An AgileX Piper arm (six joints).
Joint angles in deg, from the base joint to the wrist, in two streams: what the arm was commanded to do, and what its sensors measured. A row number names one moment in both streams.
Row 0, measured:
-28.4, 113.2, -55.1, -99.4, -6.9, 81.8
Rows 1 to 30, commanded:
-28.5, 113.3, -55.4, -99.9, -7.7, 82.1
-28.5, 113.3, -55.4, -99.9, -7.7, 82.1
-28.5, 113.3, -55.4, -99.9, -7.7, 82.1
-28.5, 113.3, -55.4, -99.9, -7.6, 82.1
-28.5, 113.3, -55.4, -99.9, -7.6, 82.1
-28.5, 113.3, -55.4, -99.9, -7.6, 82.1
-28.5, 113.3, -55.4, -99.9, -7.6, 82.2
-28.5, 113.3, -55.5, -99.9, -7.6, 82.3
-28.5, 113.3, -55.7, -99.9, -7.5, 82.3
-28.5, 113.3, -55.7, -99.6, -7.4, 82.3
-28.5, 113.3, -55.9, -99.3, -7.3, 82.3
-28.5, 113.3, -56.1, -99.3, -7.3, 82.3
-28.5, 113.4, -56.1, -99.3, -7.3, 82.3
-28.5, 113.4, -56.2, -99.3, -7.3, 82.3
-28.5, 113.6, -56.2, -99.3, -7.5, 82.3
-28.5, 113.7, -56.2, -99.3, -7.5, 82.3
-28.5, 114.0, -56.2, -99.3, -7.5, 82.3
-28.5, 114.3, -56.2, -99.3, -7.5, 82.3
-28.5, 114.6, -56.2, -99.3, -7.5, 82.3
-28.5, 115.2, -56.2, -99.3, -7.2, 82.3
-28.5, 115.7, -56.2, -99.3, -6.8, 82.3
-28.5, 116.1, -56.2, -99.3, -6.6, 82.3
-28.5, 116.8, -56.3, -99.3, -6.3, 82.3
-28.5, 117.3, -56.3, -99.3, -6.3, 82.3
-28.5, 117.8, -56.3, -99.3, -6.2, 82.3
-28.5, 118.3, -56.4, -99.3, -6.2, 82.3
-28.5, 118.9, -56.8, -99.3, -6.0, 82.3
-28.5, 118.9, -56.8, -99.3, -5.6, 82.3
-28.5, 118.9, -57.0, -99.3, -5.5, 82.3
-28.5, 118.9, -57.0, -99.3, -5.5, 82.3
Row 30, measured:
-28.4, 116.3, -57.7, -99.4, -6.2, 82.0
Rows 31 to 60, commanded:
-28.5, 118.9, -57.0, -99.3, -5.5, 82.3
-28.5, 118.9, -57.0, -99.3, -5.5, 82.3
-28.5, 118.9, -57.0, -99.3, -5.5, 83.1
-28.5, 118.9, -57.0, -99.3, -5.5, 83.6
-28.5, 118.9, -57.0, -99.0, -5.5, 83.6
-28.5, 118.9, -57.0, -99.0, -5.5, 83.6
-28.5, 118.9, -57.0, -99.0, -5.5, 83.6
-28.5, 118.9, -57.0, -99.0, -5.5, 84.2
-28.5, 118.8, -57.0, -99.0, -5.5, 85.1
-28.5, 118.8, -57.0, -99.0, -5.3, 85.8
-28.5, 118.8, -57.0, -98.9, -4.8, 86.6
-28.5, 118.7, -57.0, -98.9, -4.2, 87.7
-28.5, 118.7, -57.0, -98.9, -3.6, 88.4
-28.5, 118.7, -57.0, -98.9, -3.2, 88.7
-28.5, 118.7, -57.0, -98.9, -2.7, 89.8
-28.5, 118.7, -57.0, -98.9, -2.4, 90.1
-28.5, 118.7, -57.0, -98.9, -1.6, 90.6
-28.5, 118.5, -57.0, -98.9, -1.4, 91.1
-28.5, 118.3, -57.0, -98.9, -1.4, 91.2
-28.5, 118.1, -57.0, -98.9, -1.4, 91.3
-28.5, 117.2, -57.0, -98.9, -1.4, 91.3
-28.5, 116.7, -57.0, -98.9, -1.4, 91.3
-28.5, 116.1, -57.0, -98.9, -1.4, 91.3
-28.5, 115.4, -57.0, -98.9, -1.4, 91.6
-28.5, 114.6, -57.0, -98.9, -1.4, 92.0
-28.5, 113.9, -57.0, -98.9, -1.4, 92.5
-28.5, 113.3, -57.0, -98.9, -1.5, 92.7
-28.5, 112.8, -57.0, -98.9, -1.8, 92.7
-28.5, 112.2, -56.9, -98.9, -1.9, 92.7
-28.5, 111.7, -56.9, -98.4, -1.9, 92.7
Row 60, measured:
-28.4, 114.6, -57.1, -100.1, -2.6, 91.3
